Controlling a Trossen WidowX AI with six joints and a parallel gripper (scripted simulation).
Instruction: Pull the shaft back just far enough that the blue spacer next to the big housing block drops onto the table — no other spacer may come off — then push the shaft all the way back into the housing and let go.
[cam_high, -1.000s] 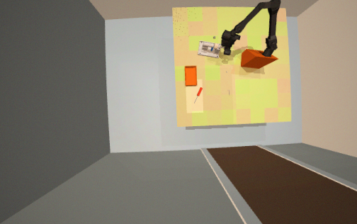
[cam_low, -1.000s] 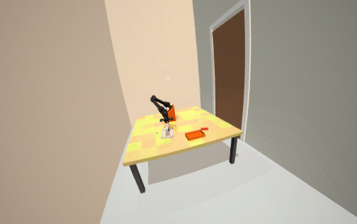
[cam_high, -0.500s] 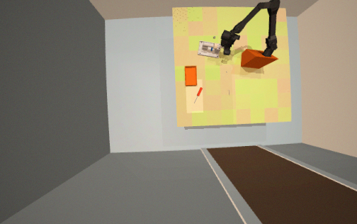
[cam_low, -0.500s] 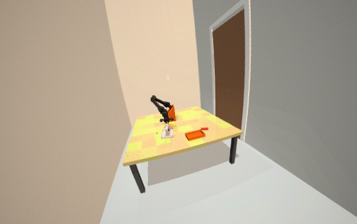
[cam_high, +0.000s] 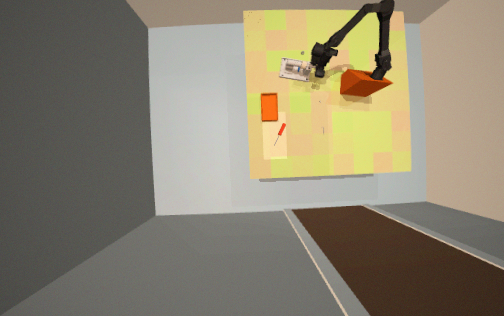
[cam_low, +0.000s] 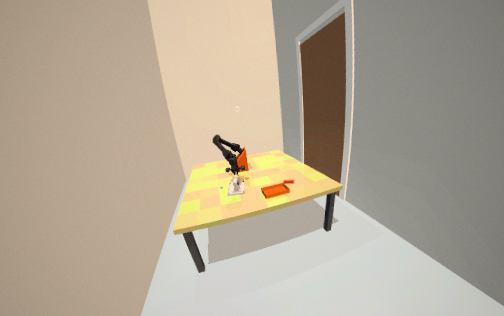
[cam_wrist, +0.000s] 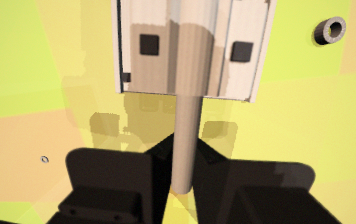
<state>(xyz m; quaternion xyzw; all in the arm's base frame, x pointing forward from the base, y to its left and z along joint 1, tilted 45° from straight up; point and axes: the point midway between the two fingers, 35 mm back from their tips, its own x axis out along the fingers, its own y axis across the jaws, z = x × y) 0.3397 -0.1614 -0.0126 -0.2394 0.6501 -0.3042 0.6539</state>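
My gripper tip is now 130 mm short of the blue spacer, 10 mm to the left of it and 10 mm above it. From my gripper tip the other things lie so: grey piece (150 mm to the right, 100 mm ahead, 40 mm below); orange tray (330 mm ahead, 290 mm to the left, 30 mm below); fixture (150 mm ahead, 10 mm to the right).
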